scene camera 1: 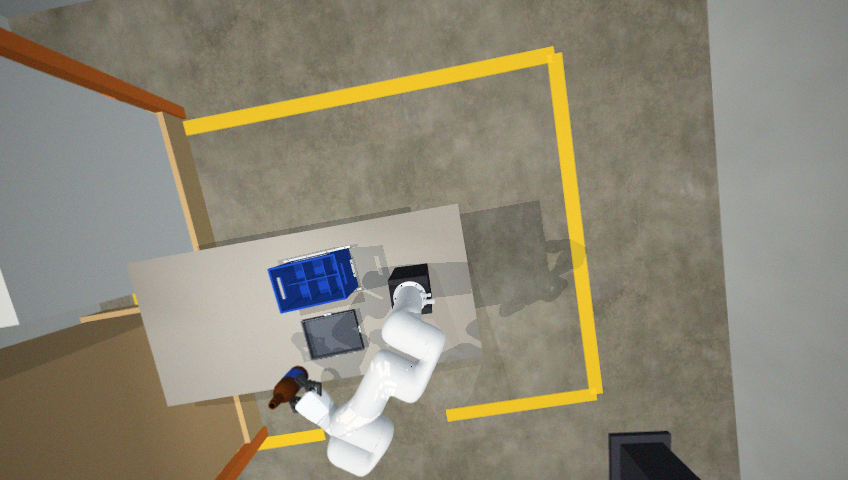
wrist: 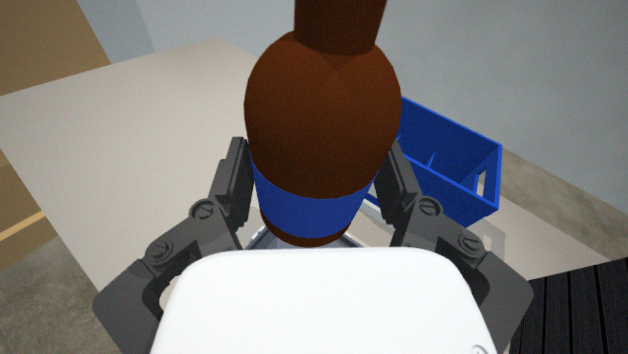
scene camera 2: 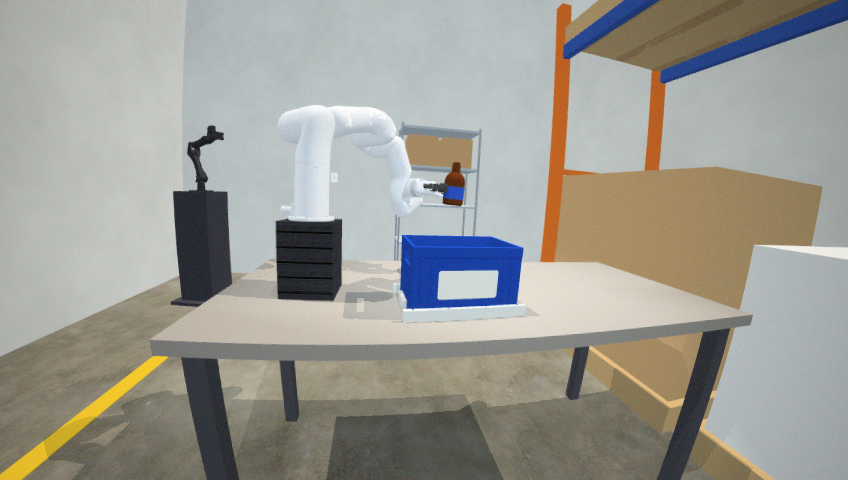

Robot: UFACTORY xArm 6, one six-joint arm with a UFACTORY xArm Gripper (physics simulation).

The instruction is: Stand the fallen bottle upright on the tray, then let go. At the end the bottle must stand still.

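Places are measured from the arm's base along level axes (x ahead, y right, z down), in metres.
Pixels of known places: gripper, fingertip midpoint: (scene camera 1: pixel 290 383) (wrist: pixel 314 153) (scene camera 2: pixel 454 190); arm's base, link origin: (scene camera 1: pixel 410 297) (scene camera 2: pixel 311 219).
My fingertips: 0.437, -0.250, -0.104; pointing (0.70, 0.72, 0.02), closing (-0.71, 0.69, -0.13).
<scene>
For each thing: its top centre in the pictures, then the offset to it from my fingertips, as dx, dy, dz. Level surfaces: height alone.
- brown bottle, top centre: (scene camera 2: pixel 455 162) (scene camera 1: pixel 273 405) -0.001, -0.002, -0.100
- grey tray, top centre: (scene camera 1: pixel 331 335) -0.040, +0.031, +0.287
- blue divided crate, top centre: (wrist: pixel 428 134) (scene camera 2: pixel 458 240) (scene camera 1: pixel 306 284) -0.031, +0.320, +0.137
- table, surface height: dz +0.312
The brown bottle (scene camera 1: pixel 286 388) (scene camera 2: pixel 455 180) (wrist: pixel 322 117) with a blue label is held in the air, neck up and close to upright in scene camera 2. My gripper (scene camera 1: pixel 298 390) (scene camera 2: pixel 440 187) (wrist: pixel 314 153) is shut on it around the label, one finger on each side. The grey tray (scene camera 1: pixel 342 342) lies on the table. In scene camera 1 the bottle shows off the tray's lower left corner, over the table's edge. In the wrist view part of the tray (wrist: pixel 270 242) shows below and behind the bottle's base. The crate hides the tray in scene camera 2.
A blue divided crate (scene camera 1: pixel 291 303) (scene camera 2: pixel 419 278) (wrist: pixel 442 192) stands on the table (scene camera 1: pixel 196 333) (scene camera 2: pixel 601 309) (wrist: pixel 125 125) beside the tray. The arm's black base block (scene camera 1: pixel 418 273) (scene camera 2: pixel 309 258) (wrist: pixel 575 310) stands on the table too. A big cardboard box (scene camera 2: pixel 666 237) stands past the table.
</scene>
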